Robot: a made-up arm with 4 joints.
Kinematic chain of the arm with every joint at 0, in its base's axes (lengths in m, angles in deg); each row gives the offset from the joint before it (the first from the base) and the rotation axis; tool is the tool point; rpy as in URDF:
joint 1: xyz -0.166 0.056 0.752 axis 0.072 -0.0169 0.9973
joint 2: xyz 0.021 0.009 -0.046 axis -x
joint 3: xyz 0.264 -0.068 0 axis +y
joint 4: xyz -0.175 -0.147 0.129 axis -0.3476 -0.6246 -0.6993
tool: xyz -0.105 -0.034 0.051 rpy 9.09 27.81 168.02
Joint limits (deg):
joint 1: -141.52..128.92
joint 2: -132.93..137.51
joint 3: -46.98..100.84
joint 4: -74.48..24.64
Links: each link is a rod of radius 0.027 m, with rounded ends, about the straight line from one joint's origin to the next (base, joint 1, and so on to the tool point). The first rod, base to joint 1, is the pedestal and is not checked.
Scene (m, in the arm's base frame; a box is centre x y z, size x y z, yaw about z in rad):
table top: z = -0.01
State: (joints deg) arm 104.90 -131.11 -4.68 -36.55
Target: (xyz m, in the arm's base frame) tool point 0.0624 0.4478 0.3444
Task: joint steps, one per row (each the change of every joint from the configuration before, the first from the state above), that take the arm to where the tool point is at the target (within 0.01 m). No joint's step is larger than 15 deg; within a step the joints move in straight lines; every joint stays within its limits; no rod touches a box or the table.
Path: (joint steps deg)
1: -5.44 2.88 13.19 0.10
2: -5.44 2.88 13.19 0.10
3: -5.45 2.88 13.19 0.10
4: -5.44 2.88 13.19 0.11
5: -5.44 2.88 13.19 0.10
6: -5.44 2.88 13.19 0.10

